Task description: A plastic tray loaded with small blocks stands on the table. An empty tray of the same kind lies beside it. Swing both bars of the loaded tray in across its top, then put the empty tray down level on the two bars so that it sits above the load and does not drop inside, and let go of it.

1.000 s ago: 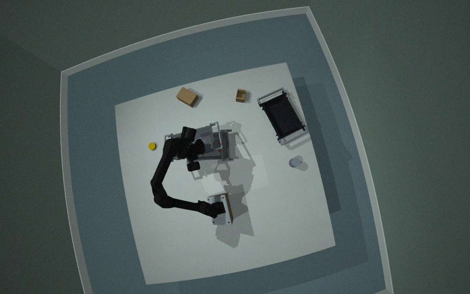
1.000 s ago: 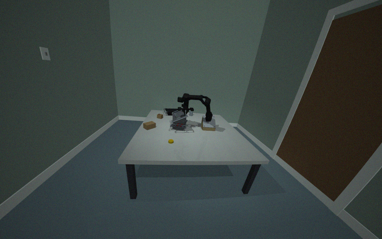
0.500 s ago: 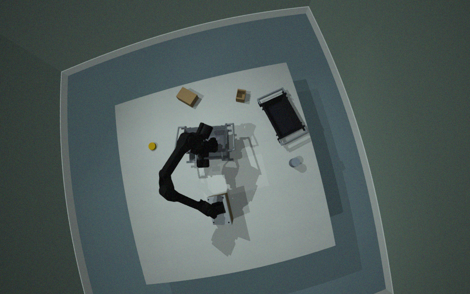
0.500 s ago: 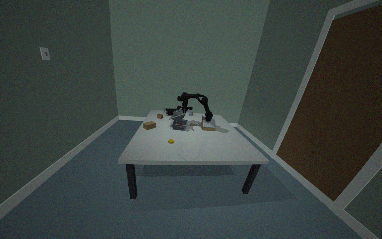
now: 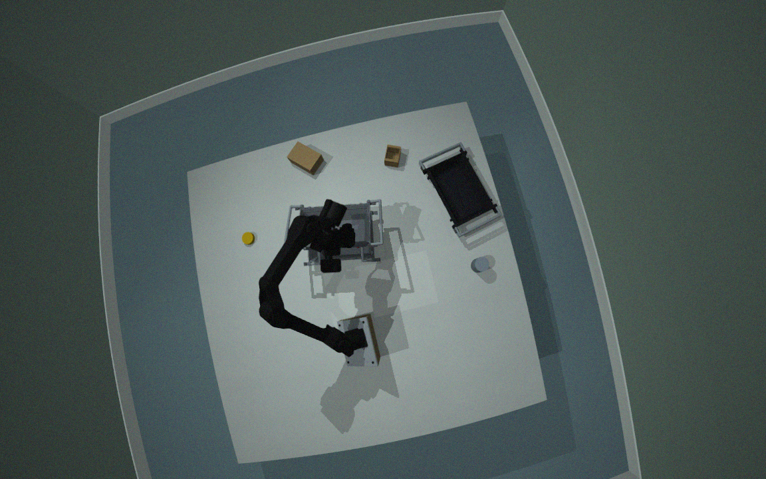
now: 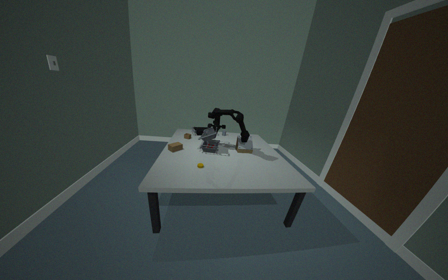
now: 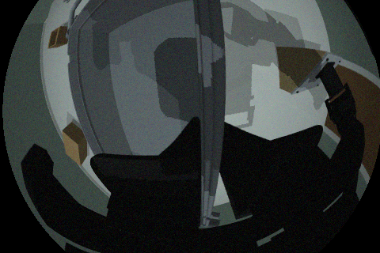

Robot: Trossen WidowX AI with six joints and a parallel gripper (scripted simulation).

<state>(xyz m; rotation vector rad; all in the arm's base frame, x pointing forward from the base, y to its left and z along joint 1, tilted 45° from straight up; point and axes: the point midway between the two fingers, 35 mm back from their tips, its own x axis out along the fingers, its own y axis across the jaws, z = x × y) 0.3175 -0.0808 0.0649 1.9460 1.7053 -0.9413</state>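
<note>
My gripper tip is 7 cm short of the tray and 2 cm to the left of it. From my gripper tip the other things lie so: small open box (31 cm ahead, 30 cm to the right, 16 cm below); yellow disc (36 cm to the left, 17 cm below, 17 cm ahead).
</note>
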